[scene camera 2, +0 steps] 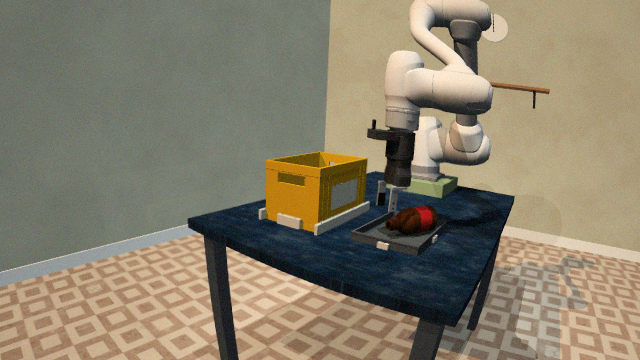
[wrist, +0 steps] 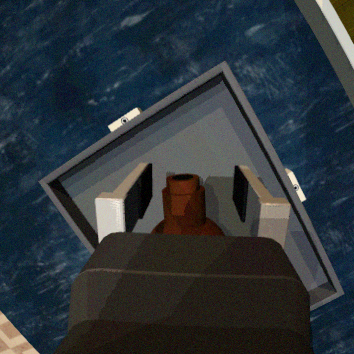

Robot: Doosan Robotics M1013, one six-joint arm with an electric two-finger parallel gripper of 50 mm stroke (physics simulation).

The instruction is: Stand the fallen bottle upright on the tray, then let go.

The pictures show: the gripper and a brown bottle.
The gripper is seen too in the wrist view.
